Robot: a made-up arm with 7 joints.
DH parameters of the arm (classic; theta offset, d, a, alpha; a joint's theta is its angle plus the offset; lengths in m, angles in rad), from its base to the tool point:
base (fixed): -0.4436 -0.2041 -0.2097 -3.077
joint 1: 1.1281 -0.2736 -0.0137 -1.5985
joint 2: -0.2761 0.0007 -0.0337 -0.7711
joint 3: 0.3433 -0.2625 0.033 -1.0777
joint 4: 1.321 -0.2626 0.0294 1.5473
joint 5: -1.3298 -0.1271 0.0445 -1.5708
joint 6: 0 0.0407 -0.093 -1.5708
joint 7: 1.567 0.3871 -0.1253 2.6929
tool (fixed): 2.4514 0.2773 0 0
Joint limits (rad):
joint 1: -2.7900..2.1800
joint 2: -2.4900..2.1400
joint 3: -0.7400..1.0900
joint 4: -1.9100..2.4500
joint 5: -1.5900..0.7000
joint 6: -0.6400..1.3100
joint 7: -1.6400..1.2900
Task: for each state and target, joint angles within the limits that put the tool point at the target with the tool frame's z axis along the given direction. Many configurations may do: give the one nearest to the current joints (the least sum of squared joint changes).
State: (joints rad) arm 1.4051 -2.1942 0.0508 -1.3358 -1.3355 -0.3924 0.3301
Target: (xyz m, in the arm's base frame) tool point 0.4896 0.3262 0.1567 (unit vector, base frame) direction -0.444 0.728 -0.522
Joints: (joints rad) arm 0.5459 -1.6669 0.4281 -0.9086 -0.6368 0.2689 0.0630
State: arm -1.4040 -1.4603 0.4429 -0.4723 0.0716 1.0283 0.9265
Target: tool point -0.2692 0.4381 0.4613 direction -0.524 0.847 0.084
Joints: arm -0.8968 -2.0377 0.3767 -0.3845 0.5019 1.2495 0.6763
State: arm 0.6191 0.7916 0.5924 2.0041 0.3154 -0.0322 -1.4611
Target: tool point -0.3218 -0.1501 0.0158 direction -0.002 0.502 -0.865
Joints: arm 0.1783 0.5428 0.7489 2.3879 -0.1223 -0.1622 -1.1866
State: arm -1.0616 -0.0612 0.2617 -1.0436 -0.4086 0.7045 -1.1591
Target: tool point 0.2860 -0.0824 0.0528 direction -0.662 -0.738 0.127
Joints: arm -0.4093 0.8257 0.2530 -1.7268 -0.4498 0.3040 -1.3250
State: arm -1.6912 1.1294 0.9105 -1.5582 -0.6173 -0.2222 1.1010
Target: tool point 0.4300 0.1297 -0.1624 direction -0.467 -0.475 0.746
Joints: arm -1.0841 1.1039 0.9733 -0.7765 -0.6119 -0.1487 1.0092
